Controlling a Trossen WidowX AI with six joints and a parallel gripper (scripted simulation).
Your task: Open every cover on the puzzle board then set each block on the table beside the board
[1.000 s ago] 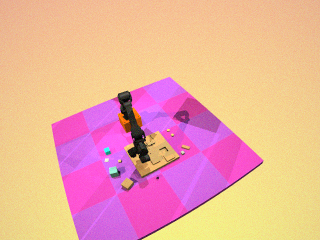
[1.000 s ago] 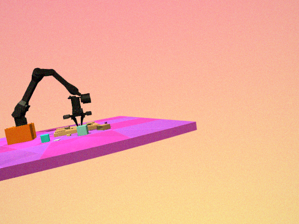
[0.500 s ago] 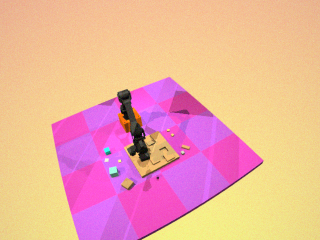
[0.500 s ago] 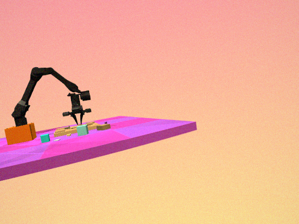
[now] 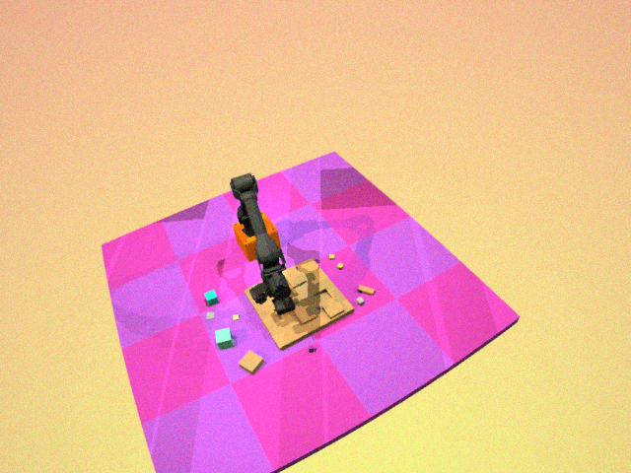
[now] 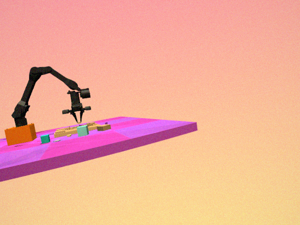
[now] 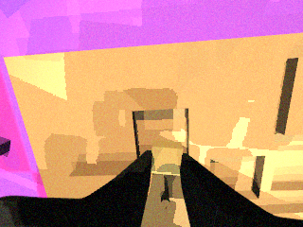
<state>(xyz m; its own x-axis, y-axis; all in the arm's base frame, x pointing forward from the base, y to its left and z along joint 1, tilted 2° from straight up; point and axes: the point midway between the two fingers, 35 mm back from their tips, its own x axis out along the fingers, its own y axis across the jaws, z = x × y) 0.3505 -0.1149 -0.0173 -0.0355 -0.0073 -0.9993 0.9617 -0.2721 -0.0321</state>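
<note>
My gripper tip is now 23 cm past the teal cube, 17 cm to the left of it and 4 cm above it. The rest, counted from my gripper tip: tiny dark piece (18 cm ahead, 2 cm to the right, 5 cm below); then brown block (10 cm ahead, 20 cm to the right, 4 cm below).
</note>
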